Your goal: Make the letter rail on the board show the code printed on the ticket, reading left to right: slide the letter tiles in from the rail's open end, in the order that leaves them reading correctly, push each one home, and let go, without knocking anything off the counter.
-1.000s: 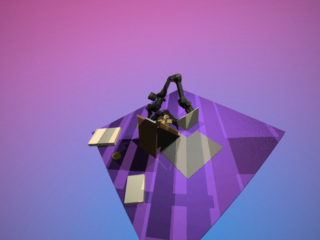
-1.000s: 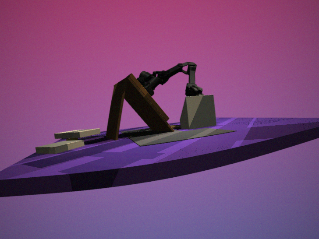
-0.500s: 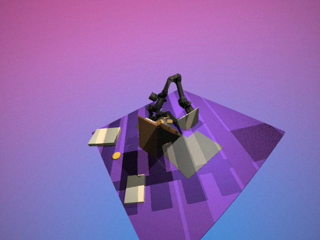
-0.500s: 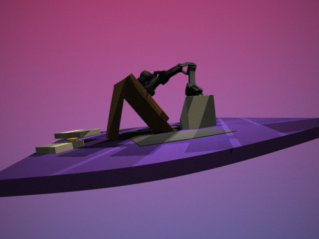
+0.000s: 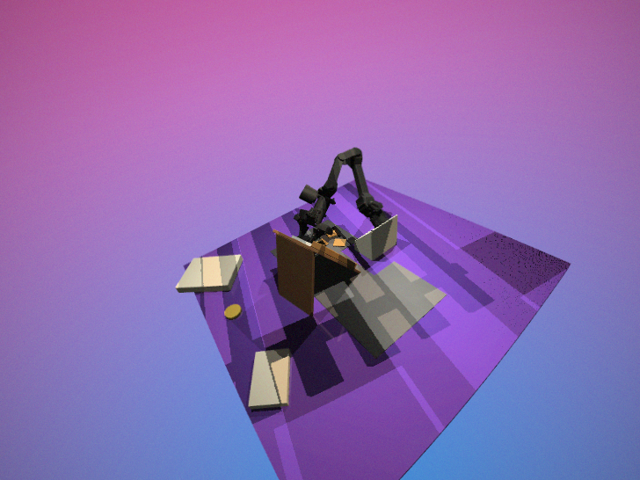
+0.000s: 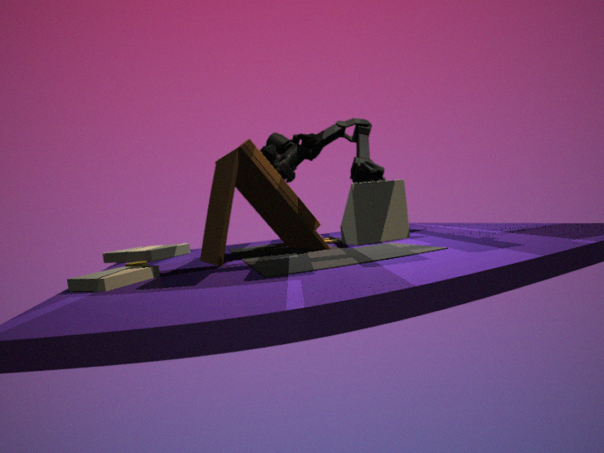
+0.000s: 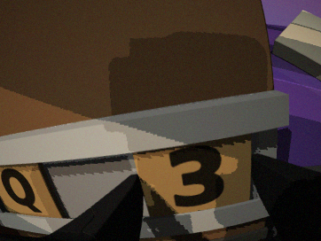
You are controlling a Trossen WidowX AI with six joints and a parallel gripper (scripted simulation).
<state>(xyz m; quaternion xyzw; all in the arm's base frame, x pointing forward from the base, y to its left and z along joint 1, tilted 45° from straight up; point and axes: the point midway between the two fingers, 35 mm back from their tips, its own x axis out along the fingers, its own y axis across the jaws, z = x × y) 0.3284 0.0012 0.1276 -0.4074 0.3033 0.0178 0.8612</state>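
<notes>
Right now the white ticket is 80 mm below my gripper tip, 80 mm behind it and 60 mm to the left of it. Round my gripper tip: letter tile right at my gripper tip; then grey mat 170 mm below, 160 mm behind, 90 mm to the left; then yellow disc 380 mm ahead, 170 mm below, 10 mm to the right.
</notes>
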